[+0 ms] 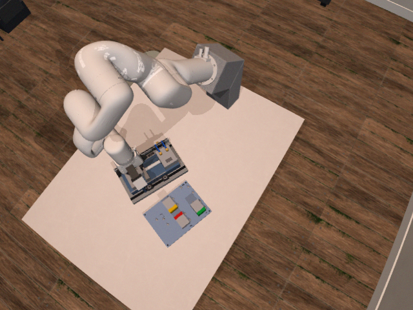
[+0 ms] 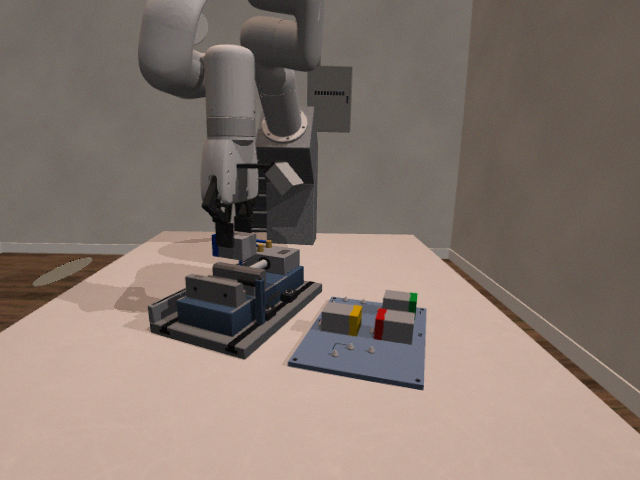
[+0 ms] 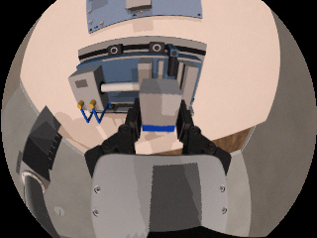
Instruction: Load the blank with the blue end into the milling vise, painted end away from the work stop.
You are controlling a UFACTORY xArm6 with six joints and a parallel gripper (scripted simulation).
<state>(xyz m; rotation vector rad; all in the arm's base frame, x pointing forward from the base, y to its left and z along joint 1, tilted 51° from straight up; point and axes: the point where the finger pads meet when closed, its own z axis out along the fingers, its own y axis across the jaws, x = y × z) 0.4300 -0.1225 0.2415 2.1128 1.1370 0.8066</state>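
Now: the fixed jaw 90 mm below my hand, 40 mm to the right of it and 30 mm ahead of it. From my hand the other things lie so: work stop post (110 mm below, 50 mm ahead, 30 mm to the left); then vise (130 mm below, 40 mm behind, 30 mm to the left); then blue-ended blank (20 mm below).
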